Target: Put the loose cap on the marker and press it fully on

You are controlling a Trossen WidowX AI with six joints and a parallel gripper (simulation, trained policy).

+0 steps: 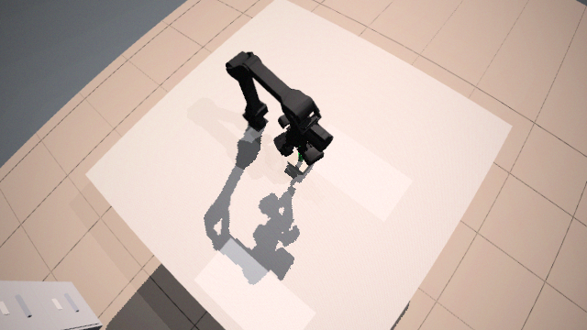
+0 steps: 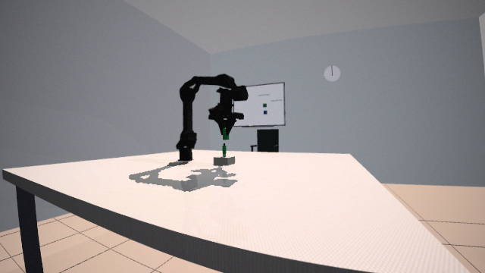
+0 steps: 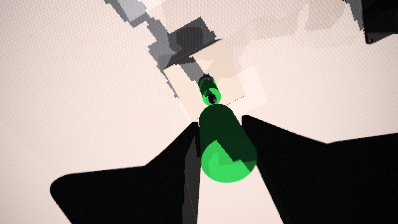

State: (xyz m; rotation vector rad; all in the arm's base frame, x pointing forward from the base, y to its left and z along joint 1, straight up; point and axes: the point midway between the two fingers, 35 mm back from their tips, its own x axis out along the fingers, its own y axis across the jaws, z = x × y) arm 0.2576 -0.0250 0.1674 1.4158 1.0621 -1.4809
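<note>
My gripper tip is now 120 mm above the holder block. The rest, counted from my gripper tip: green cap: 10 mm to the left, 10 mm above.
</note>
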